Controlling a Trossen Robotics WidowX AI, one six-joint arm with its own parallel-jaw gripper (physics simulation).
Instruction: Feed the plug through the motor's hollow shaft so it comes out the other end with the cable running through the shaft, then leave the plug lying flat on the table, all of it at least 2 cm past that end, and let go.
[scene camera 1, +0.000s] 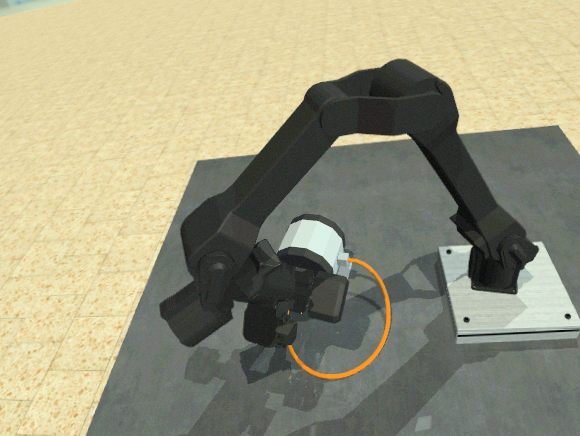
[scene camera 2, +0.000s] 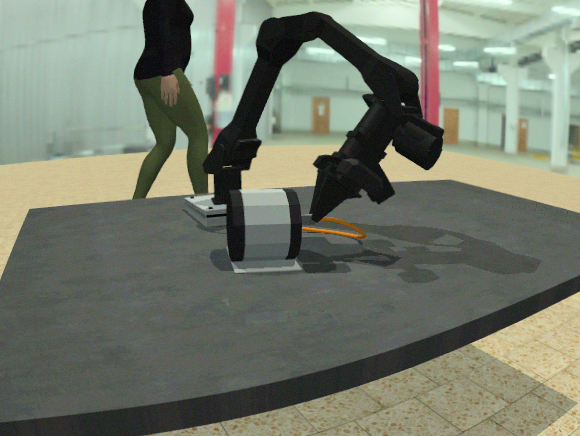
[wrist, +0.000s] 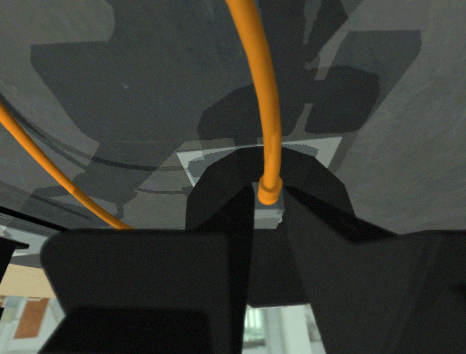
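Where they show: gripper, fingertip midpoint: (scene camera 1: 295, 289) (scene camera 2: 312, 219) (wrist: 267, 195); arm's base, link origin: (scene camera 1: 493, 276).
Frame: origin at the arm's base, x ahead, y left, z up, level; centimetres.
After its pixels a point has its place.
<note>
The motor, a white cylinder with black end rings (scene camera 1: 312, 242) @(x 27.0, y 2.7, z 6.9 cm) (scene camera 2: 267, 225) @(x 33.6, y 0.8, z 3.3 cm), lies on its side on a pale base; its near black end face (wrist: 320, 175) @(x 32.5, y 5.6, z 0.1 cm) shows in the wrist view. My gripper (scene camera 2: 314, 218) @(x 28.8, y 8.7, z 2.6 cm) (wrist: 267, 195) @(x 28.8, y 8.7, z 2.6 cm) is shut on the small grey plug (wrist: 269, 216) @(x 28.8, y 8.0, z 3.4 cm), above the table in front of that end face. An orange cable (scene camera 1: 388, 310) @(x 14.9, y 7.7, z -1.2 cm) (scene camera 2: 350, 232) @(x 20.2, y 18.6, z -2.5 cm) (wrist: 267, 90) @(x 28.8, y 14.2, z 2.1 cm) runs from the plug's back in a wide loop to a small block (scene camera 1: 343, 258) @(x 22.6, y 1.8, z 3.0 cm) on the motor's side. The shaft opening and the plug's front end are hidden, so whether the tip is inside cannot be told.
The arm's base stands on a silver plate (scene camera 1: 500, 320) @(x -0.7, y 8.3, z 0.2 cm) (scene camera 2: 197, 204) @(x 1.3, y -6.5, z -0.2 cm), to the right of the motor in scene camera 1. The dark table's edge (scene camera 2: 300, 382) @(x 61.6, y -2.4, z -3.8 cm) runs across the front in scene camera 2. A person (scene camera 2: 167, 50) stands behind the table.
</note>
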